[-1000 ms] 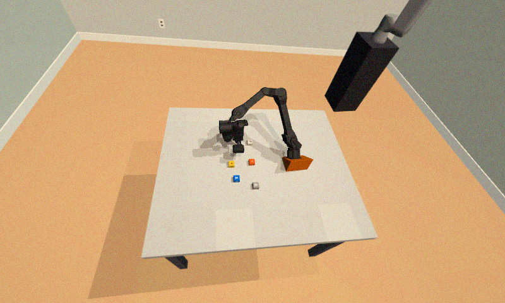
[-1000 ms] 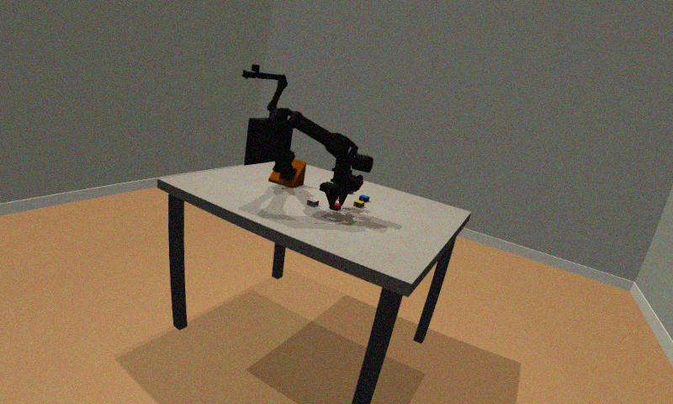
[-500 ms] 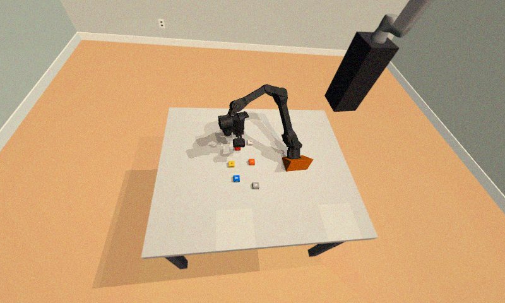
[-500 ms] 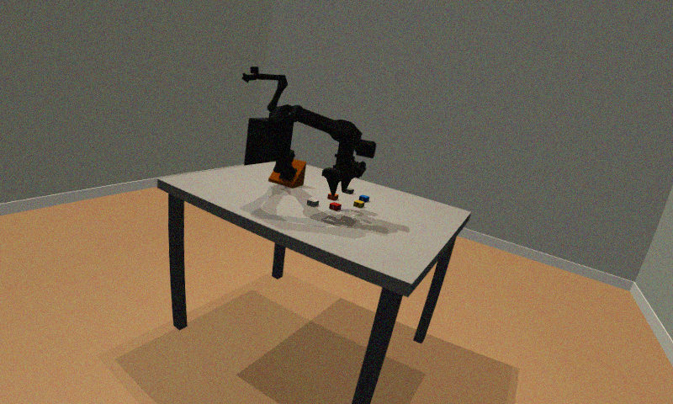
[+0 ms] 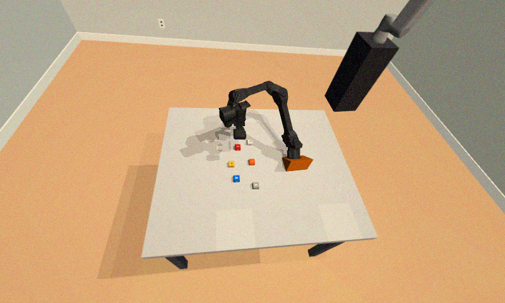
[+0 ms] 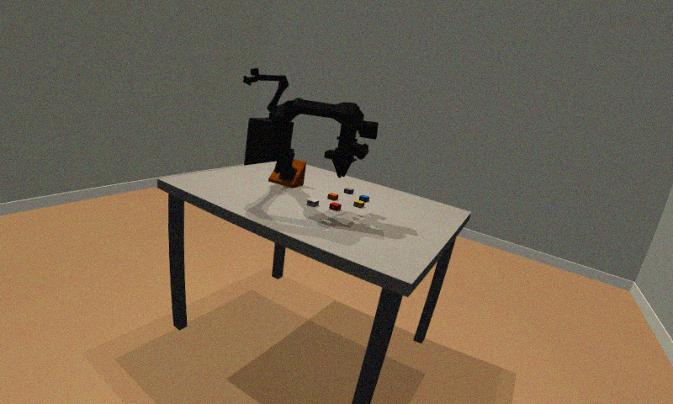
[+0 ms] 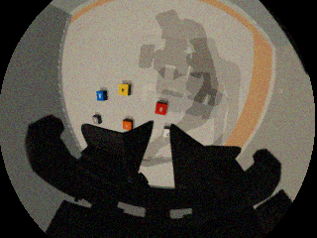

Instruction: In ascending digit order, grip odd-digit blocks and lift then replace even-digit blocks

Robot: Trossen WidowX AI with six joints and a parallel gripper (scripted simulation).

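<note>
Now: the yellow block 5 cm ahead of my gripper tip, 12 cm to the left of it and 12 cm below it. Round my gripper tip: orange block 7 cm behind, 11 cm to the left, 12 cm below; red block 1 cm behind, 12 cm below; white block 9 cm behind, 3 cm to the right, 12 cm below.
</note>
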